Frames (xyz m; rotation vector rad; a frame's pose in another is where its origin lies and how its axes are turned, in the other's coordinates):
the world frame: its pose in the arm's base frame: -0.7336 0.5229 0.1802 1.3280 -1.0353 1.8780
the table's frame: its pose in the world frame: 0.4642 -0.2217 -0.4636 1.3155 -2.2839 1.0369
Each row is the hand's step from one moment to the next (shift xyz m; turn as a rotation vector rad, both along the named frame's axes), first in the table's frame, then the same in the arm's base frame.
Working: the table's frame: its pose in the arm's base frame: -0.9147 1.0530 0.5874 -1.3994 0.3472 0.0015

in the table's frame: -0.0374 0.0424 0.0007 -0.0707 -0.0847 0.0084
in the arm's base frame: -0.0440 0.0158 -0.0317 -0.0478 0.0072 0.0995
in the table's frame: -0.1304 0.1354 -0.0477 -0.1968 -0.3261 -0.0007
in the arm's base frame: -0.1629 0.0047 -0.1052 -0.1203 -0.0192 0.3609
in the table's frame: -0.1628 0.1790 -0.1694 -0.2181 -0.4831 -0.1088
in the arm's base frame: -0.2315 -0.0980 -0.1550 -0.1341 -0.1471 0.5032
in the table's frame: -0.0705 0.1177 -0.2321 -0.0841 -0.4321 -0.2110
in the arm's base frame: -0.1462 -0.1881 -0.1262 -0.0416 -0.2635 0.4088
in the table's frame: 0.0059 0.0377 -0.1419 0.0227 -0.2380 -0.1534
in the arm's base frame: -0.0359 -0.1311 -0.0559 0.0338 -0.1949 0.2039
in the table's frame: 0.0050 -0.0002 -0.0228 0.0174 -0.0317 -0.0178
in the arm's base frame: -0.0006 -0.0230 -0.0039 0.0188 -0.0263 0.0240
